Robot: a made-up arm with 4 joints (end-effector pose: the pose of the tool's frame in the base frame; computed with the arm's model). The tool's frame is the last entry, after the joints.
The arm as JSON. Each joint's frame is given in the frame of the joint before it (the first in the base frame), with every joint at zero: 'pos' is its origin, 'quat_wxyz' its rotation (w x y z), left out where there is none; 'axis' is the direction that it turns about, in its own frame. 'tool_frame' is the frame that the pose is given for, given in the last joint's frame.
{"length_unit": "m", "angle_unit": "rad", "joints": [
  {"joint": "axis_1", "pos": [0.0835, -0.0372, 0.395], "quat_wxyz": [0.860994, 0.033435, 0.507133, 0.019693], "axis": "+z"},
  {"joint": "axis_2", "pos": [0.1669, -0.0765, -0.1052], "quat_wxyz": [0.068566, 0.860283, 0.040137, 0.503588], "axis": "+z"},
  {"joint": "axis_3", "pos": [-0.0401, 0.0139, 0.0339], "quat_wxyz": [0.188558, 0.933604, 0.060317, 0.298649], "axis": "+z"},
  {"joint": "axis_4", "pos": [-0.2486, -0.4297, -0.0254], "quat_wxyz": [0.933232, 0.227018, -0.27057, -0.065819], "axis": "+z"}
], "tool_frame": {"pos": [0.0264, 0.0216, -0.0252], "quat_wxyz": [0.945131, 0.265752, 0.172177, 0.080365]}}
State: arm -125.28 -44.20 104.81 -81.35
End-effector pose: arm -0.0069 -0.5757 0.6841 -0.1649 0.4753 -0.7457 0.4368
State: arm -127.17 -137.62 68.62 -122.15
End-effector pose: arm 0.0574 -0.5403 0.2084 -0.5528 0.6188 -0.4216 0.3657
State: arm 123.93 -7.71 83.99 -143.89
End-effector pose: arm 0.2232 0.5891 0.4563 0.4634 0.6697 0.3024 0.4953
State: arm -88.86 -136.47 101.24 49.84
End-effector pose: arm -0.0386 -0.3460 -0.0344 -0.5026 -0.6947 -0.2153 0.4674
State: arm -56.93 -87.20 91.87 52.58
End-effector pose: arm 0.3403 -0.3066 0.0176 -0.3696 -0.7626 -0.5030 0.1698
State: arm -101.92 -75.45 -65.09 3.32
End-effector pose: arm -0.2468 0.1292 0.7308 -0.6040 0.1194 -0.0831 0.7836
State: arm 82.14 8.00 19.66 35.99
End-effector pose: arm 0.2064 -0.1296 -0.0759 0.6152 0.0653 0.7059 0.3449
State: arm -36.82 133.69 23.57 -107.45
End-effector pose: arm -0.1770 0.2720 0.1588 -0.2038 0.5197 0.7034 0.4400
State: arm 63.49 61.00 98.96 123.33
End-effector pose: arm 0.1339 0.0588 -0.2476 -0.2899 0.4976 -0.8032 0.1526
